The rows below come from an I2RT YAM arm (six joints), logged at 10 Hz.
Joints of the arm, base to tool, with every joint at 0 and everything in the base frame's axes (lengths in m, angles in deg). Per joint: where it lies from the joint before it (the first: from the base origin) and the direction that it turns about. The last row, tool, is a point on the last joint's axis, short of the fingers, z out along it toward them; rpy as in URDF.
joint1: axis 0 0 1 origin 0 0 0.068
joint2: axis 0 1 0 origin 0.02 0.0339 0.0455
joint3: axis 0 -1 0 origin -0.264 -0.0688 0
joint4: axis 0 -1 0 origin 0.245 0.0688 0.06
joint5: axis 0 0 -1 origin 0.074 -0.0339 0.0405
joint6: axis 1 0 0 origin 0.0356 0 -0.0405
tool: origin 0 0 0 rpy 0 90 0
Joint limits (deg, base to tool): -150..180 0..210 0..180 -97..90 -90..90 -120..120
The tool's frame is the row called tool.
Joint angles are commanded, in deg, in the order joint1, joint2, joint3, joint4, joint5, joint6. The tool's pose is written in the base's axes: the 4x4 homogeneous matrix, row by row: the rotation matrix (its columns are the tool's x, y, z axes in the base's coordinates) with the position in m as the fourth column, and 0 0 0 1 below. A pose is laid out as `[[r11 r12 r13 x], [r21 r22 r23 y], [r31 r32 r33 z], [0 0 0 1]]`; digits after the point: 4 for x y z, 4 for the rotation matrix.
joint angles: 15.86, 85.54, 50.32, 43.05, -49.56, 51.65
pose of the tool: [[-0.6265 -0.6628 0.4101 0.3104], [0.3508 0.2301 0.9077 0.1164], [-0.6960 0.7126 0.0884 0.2976], [0 0 0 1]]
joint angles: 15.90, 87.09, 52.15, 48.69, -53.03, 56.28
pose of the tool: [[-0.6309 -0.6959 0.3429 0.3139], [0.3404 0.1489 0.9284 0.1190], [-0.6972 0.7025 0.1429 0.3087], [0 0 0 1]]
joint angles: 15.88, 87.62, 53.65, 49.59, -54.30, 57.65
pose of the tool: [[-0.6318 -0.7067 0.3183 0.3162], [0.3328 0.1236 0.9349 0.1200], [-0.7000 0.6966 0.1571 0.3157], [0 0 0 1]]
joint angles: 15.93, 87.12, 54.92, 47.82, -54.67, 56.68
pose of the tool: [[-0.6217 -0.7186 0.3116 0.3162], [0.3251 0.1253 0.9374 0.1205], [-0.7126 0.6841 0.1557 0.3229], [0 0 0 1]]
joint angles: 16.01, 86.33, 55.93, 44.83, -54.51, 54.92
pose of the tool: [[-0.6136 -0.7237 0.3159 0.3154], [0.3182 0.1395 0.9377 0.1207], [-0.7226 0.6759 0.1447 0.3283], [0 0 0 1]]
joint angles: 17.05, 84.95, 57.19, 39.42, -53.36, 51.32
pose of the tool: [[-0.6023 -0.7297 0.3235 0.3117], [0.3026 0.1663 0.9385 0.1255], [-0.7387 0.6632 0.1206 0.3347], [0 0 0 1]]
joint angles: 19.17, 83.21, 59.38, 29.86, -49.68, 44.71
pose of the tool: [[-0.5828 -0.7298 0.3574 0.3062], [0.2793 0.2331 0.9315 0.1352], [-0.7631 0.6427 0.0680 0.3417], [0 0 0 1]]
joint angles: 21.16, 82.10, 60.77, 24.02, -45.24, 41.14
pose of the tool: [[-0.5694 -0.7184 0.3996 0.3012], [0.2763 0.2906 0.9161 0.1437], [-0.7742 0.6321 0.0330 0.3464], [0 0 0 1]]
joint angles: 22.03, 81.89, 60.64, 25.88, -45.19, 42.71
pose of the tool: [[-0.5689 -0.7267 0.3851 0.2979], [0.2855 0.2646 0.9211 0.1478], [-0.7712 0.6340 0.0569 0.3500], [0 0 0 1]]
